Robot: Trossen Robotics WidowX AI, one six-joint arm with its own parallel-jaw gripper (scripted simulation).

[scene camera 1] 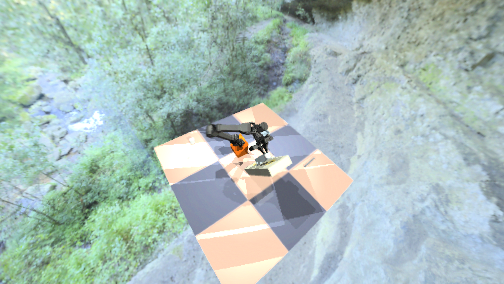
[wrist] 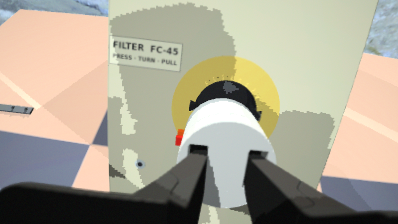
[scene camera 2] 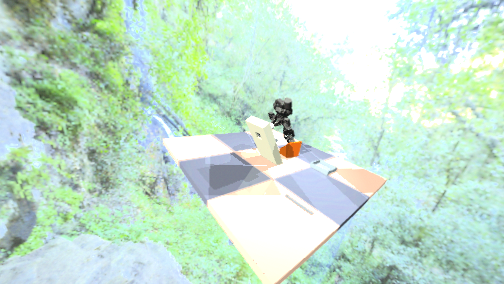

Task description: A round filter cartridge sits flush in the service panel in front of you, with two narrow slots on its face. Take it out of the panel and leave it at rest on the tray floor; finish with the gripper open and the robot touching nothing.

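There is a cream service panel [scene camera 2: 261, 131], [wrist: 295, 73] in what I can see. I also see a round filter cartridge [wrist: 230, 131], and with it my own gripper [wrist: 224, 157].
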